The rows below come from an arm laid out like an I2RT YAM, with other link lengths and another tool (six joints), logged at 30 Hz.
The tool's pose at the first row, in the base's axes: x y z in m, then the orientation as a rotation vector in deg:
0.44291 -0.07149 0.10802 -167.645 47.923 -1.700
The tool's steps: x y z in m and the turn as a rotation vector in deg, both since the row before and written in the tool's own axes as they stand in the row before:
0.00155 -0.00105 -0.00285 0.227 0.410 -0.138
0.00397 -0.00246 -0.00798 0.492 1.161 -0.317
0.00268 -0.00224 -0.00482 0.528 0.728 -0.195
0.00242 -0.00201 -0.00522 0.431 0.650 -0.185
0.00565 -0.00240 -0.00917 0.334 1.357 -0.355
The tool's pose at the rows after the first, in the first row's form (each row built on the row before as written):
0.44465 -0.07168 0.11095 -167.586 47.722 -2.404
0.44888 -0.07240 0.11914 -167.512 47.296 -4.327
0.45196 -0.07232 0.12423 -167.248 46.970 -5.615
0.45458 -0.07233 0.12973 -167.047 46.674 -6.747
0.45967 -0.07403 0.13937 -167.121 46.263 -8.894

